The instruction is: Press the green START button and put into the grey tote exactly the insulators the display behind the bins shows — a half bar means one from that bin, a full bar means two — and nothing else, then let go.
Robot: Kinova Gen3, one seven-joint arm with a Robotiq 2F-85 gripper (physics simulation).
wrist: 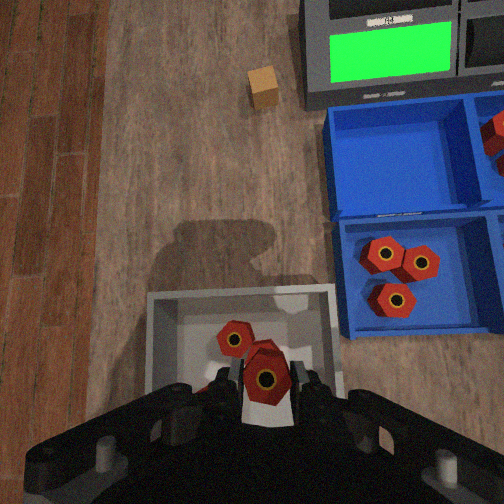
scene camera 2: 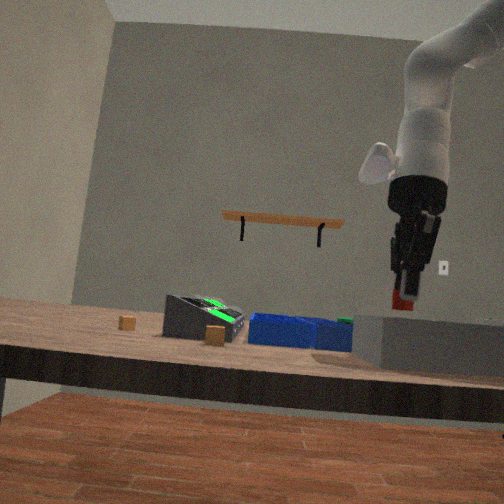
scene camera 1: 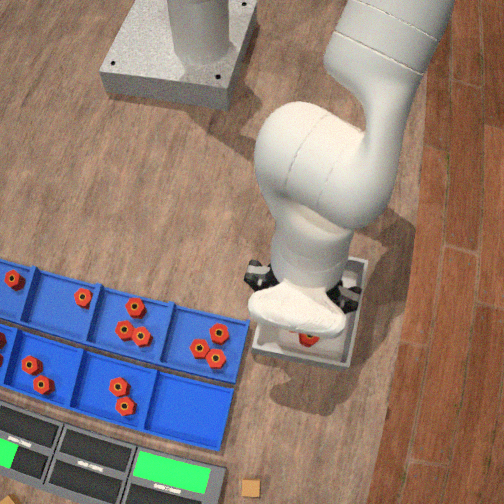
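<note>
My gripper (wrist: 266,376) is shut on a red hexagonal insulator (wrist: 266,378) and holds it above the grey tote (wrist: 242,340). In scene camera 2 the gripper (scene camera 2: 404,295) hangs just over the tote (scene camera 2: 435,345) with the insulator (scene camera 2: 402,302) at its tips. One red insulator (wrist: 234,339) lies inside the tote; it also shows in scene camera 1 (scene camera 1: 308,339). The display (scene camera 1: 172,472) shows a full green bar behind the empty end bin (scene camera 1: 189,409), and a partly cut-off green bar (scene camera 1: 7,452) at the left edge. The blue bins (scene camera 1: 120,345) hold several insulators. The START button is not clearly visible.
A small tan cube (scene camera 1: 250,488) lies beside the display, and another (scene camera 2: 127,322) sits further off on the table. The bin nearest the tote (wrist: 412,275) holds three insulators. The arm's base (scene camera 1: 180,45) stands at the far side.
</note>
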